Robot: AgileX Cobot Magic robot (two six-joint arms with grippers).
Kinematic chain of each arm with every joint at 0, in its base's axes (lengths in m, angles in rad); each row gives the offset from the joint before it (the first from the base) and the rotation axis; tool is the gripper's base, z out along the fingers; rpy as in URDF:
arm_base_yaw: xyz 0 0 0.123 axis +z
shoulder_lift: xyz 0 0 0 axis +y
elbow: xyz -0.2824 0 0.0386 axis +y
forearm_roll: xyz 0.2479 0 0.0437 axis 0.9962 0 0.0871
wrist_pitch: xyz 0 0 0 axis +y
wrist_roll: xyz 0.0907 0 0.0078 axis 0.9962 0 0.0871
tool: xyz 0 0 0 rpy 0 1.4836 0
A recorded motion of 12 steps. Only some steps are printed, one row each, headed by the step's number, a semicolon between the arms.
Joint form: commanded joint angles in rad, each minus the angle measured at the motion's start. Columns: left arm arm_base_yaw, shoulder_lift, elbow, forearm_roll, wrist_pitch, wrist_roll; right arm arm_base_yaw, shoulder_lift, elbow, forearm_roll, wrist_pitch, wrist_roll.
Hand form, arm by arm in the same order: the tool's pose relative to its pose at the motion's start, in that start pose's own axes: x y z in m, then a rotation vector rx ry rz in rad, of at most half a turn. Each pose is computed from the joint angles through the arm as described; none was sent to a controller.
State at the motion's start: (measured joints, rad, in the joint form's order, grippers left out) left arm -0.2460 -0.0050 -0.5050 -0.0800 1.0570 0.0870; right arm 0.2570 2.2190 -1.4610 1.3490 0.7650 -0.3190
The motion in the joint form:
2: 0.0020 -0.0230 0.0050 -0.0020 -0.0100 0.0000; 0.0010 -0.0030 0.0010 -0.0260 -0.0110 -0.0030
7: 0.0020 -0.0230 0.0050 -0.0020 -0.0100 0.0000; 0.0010 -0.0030 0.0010 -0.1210 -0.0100 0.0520
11: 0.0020 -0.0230 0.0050 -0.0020 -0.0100 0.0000; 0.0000 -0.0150 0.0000 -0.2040 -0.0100 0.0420
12: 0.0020 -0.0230 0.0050 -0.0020 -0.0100 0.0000; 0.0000 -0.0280 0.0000 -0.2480 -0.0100 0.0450
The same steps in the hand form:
2: 0.0018 -0.0004 -0.0020 -0.0018 -0.0280 -0.0006; 0.0001 -0.0009 -0.0005 0.0193 -0.0049 -0.0238
7: 0.0018 -0.0004 -0.0020 -0.0018 -0.0280 -0.0006; 0.0017 -0.0066 -0.0008 0.0815 0.0144 -0.0377
11: 0.0018 -0.0004 -0.0020 -0.0018 -0.0280 -0.0006; 0.0026 -0.0071 -0.0047 0.1287 0.0241 -0.1157
12: 0.0018 -0.0004 -0.0020 -0.0018 -0.0280 -0.0006; 0.0034 -0.0051 -0.0085 0.1507 0.0257 -0.1530

